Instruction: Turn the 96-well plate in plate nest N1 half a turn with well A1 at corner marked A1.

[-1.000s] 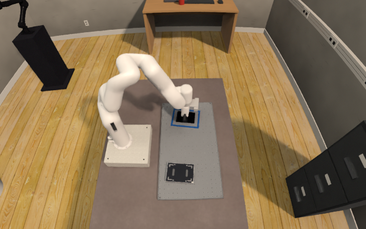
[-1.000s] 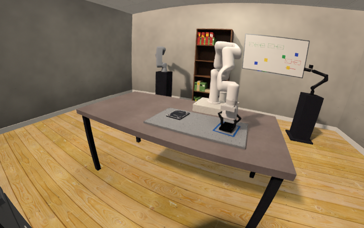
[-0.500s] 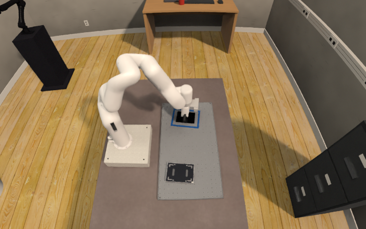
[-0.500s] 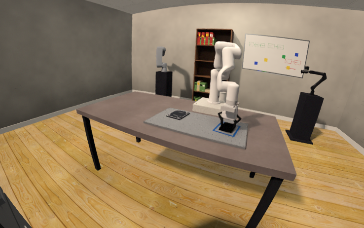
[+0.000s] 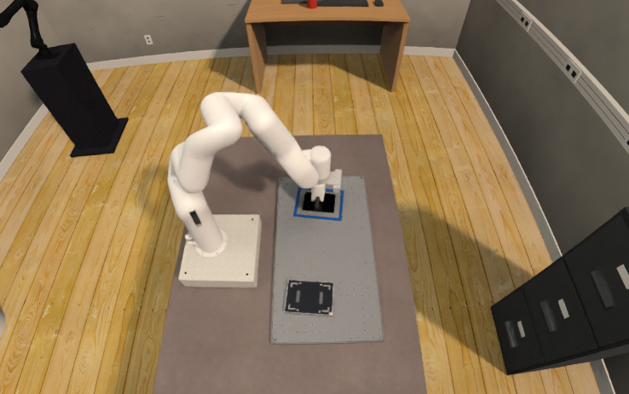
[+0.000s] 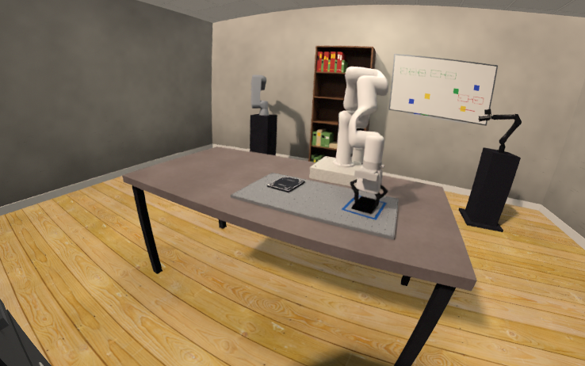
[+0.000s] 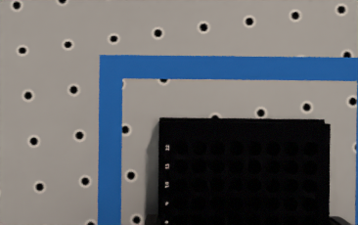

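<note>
The black 96-well plate lies 1 cm below my hand. Round my hand: plate nest N1: 40 cm to the right, 6 cm behind, 1 cm below.
</note>
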